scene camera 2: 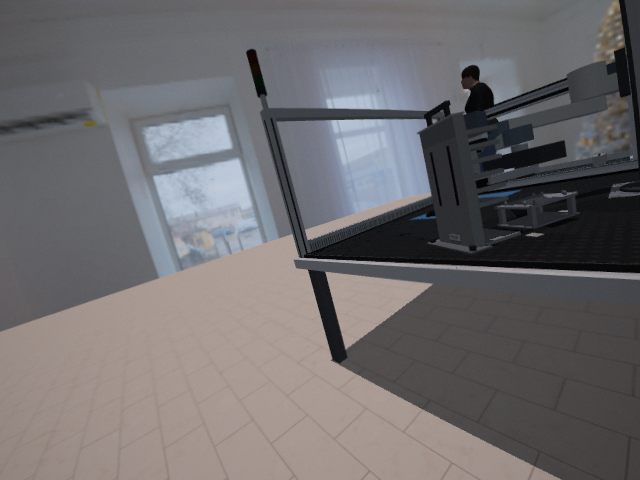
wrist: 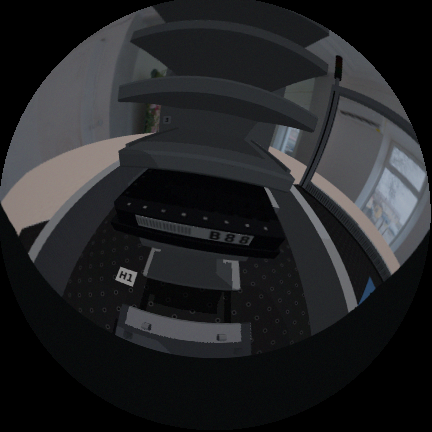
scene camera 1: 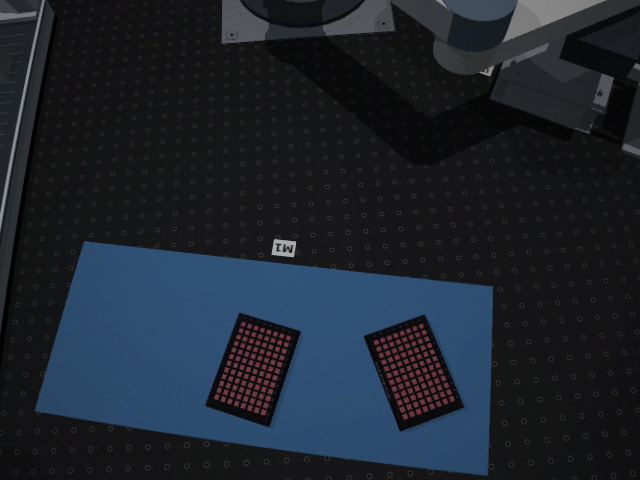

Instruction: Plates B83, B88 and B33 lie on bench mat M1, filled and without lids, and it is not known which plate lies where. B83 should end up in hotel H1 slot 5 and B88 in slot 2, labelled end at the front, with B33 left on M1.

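Frame: origin at the arm's base, x up, y left, z back, level; metres.
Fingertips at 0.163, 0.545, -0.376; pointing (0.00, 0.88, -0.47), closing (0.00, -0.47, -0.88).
A point is followed by its place in that frame, as x, y, z.
In the wrist view my gripper [wrist: 209, 160] {0.163, 0.545, -0.376} is shut on plate B88 [wrist: 200, 212] {0.163, 0.483, -0.344}, with a finger along each side. The B88 label faces the camera. The plate's far part reaches under a shelf of hotel H1 [wrist: 205, 167] {0.178, 0.496, -0.350} [scene camera 2: 449, 186] {0.170, 0.625, -0.401}; a small number 3 shows above that shelf. Whether B88 touches a shelf below is hidden. In scene camera 1, two filled plates without lids, one left [scene camera 1: 253, 369] {0.028, -0.099, -0.700} and one right [scene camera 1: 413, 372] {0.029, 0.103, -0.718}, lie turned at different angles on blue mat M1 [scene camera 1: 129, 310]. Their labels cannot be read.
An H1 tag [wrist: 126, 276] {0.013, 0.534, -0.260} and a grey stand [wrist: 192, 270] {0.021, 0.516, -0.360} [scene camera 2: 535, 214] {0.048, 0.465, -0.268} are in front of the hotel. More hotel shelves are above the plate. A round dark base on a grey plate [scene camera 1: 232, 18] {0.012, -0.129, -0.091} is at scene camera 1's top. A person [scene camera 2: 479, 95] stands behind the bench.
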